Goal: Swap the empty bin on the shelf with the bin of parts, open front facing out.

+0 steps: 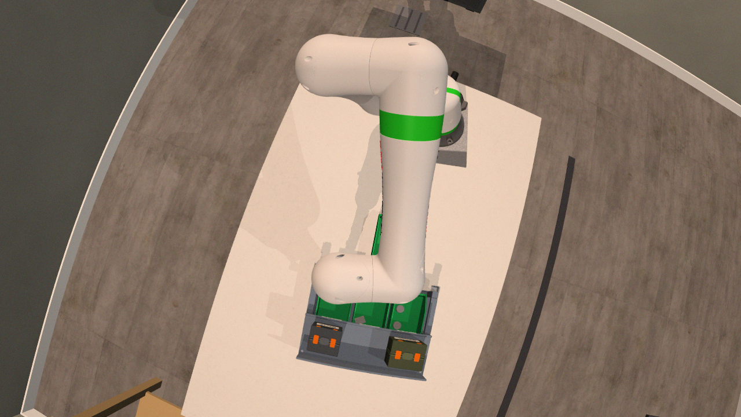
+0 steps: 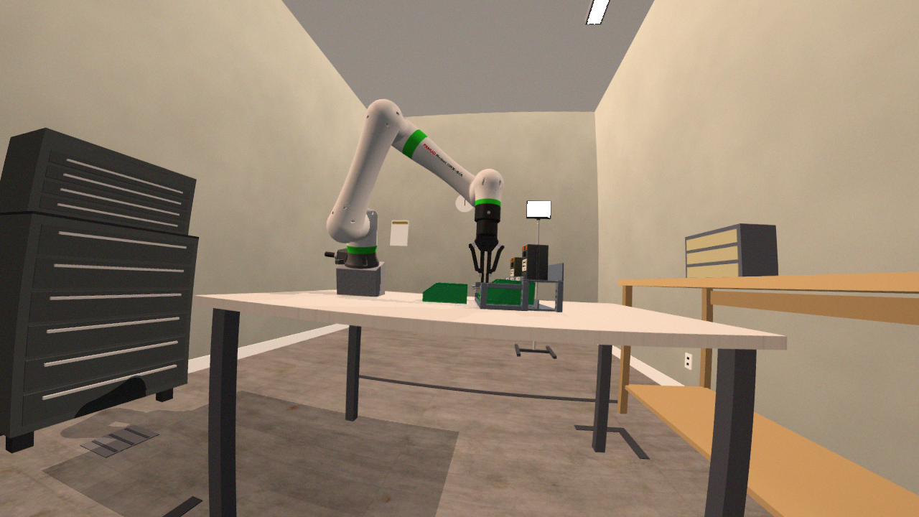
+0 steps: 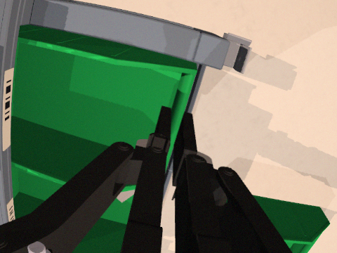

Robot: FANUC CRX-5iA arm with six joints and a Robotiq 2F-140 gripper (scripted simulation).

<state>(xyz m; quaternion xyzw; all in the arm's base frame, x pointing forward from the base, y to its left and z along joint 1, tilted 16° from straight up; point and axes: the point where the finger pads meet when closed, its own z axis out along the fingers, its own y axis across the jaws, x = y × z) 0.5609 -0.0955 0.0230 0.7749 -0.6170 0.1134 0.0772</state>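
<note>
My hand is 10 mm short of the grey cube, 90 mm to the right of it and 60 mm above it. Also, from my hand: grey shelf (80 mm ahead, 130 mm to the left, 20 mm below).
</note>
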